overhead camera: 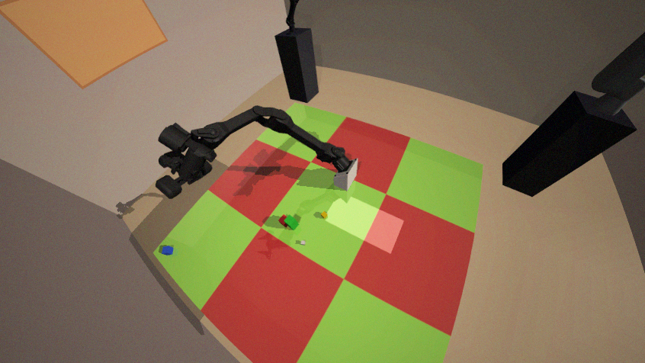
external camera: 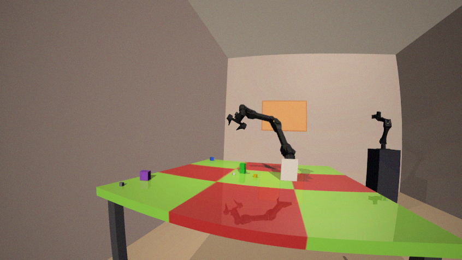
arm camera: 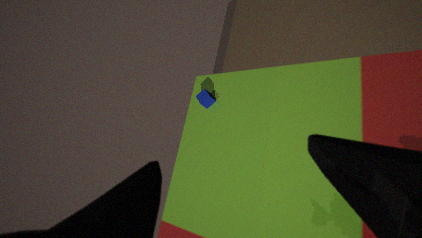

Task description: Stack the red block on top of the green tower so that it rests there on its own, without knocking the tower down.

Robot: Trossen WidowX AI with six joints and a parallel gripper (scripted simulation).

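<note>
The red block lies 33 cm below my gripper tip, 23 cm to the left of it and 16 cm behind it. Round my gripper tip: small white cube: 36 cm to the left, 34 cm below, 12 cm behind; then small orange block: 37 cm to the left, 34 cm below, 27 cm behind; then blue block: 33 cm below, 28 cm ahead, 20 cm to the right.
</note>
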